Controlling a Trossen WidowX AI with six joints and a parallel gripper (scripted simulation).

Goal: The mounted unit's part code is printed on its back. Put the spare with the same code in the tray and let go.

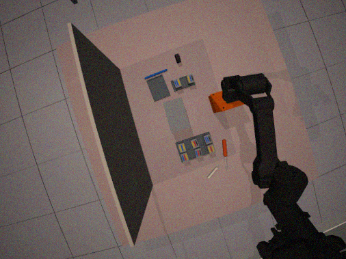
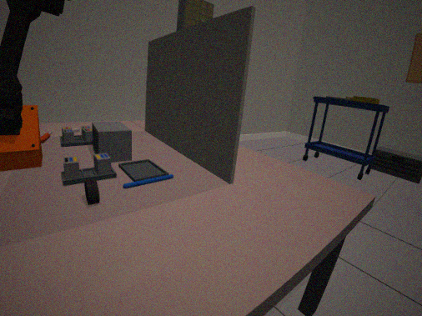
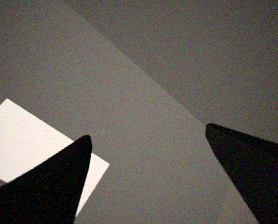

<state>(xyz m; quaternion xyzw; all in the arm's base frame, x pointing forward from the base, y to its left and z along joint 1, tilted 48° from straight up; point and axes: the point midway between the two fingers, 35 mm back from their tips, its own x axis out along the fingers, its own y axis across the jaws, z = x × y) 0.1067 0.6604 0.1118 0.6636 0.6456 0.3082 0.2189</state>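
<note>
Right now my gripper tip is 17 cm short of the grey spare, 19 cm to the left of it and 66 cm above it. Round my gripper tip: grey mounted unit 16 cm ahead, 36 cm to the right, 65 cm below; flat dark tray 21 cm ahead, 55 cm to the right, 70 cm below; tall dark panel 40 cm ahead, 37 cm to the right, 48 cm below.
</note>
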